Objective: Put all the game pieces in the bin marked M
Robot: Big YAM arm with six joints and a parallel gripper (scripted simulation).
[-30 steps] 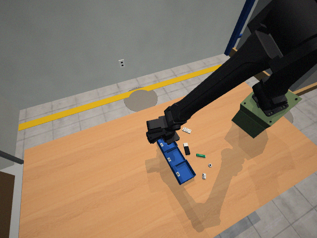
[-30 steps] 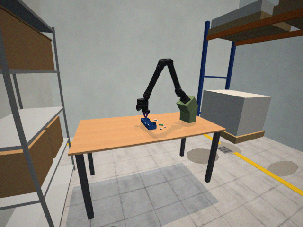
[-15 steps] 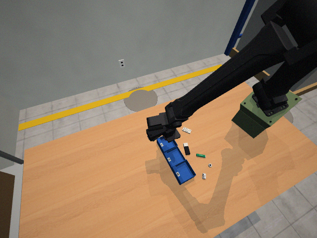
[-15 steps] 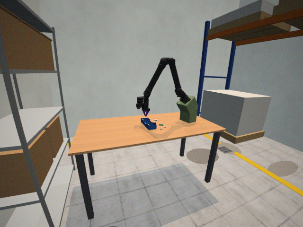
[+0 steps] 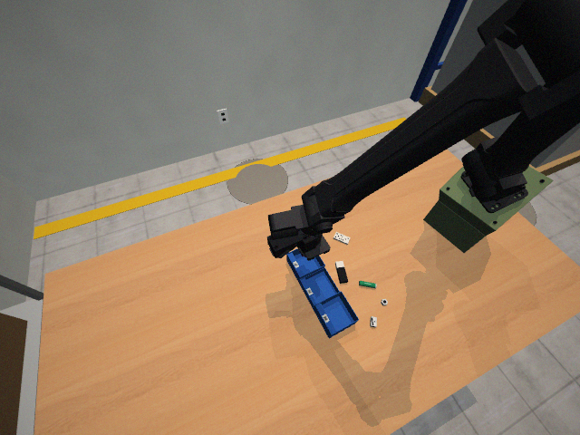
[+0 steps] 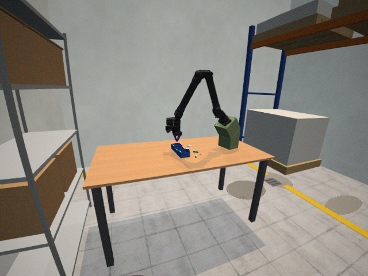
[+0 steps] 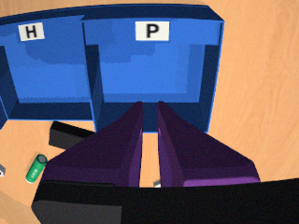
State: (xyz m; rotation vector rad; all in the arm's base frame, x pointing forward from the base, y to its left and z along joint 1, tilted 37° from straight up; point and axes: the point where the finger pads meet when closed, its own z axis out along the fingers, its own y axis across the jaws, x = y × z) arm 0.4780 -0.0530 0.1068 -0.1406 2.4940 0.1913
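My gripper is now 80 mm to the right of the blue bin, 60 mm above it and 10 mm past it. Also, from my hand: green cylinder: 160 mm behind, 110 mm to the left, 80 mm below; white domino: 150 mm behind, 80 mm below, 60 mm to the right; grey nut: 180 mm behind, 170 mm to the left, 80 mm below.
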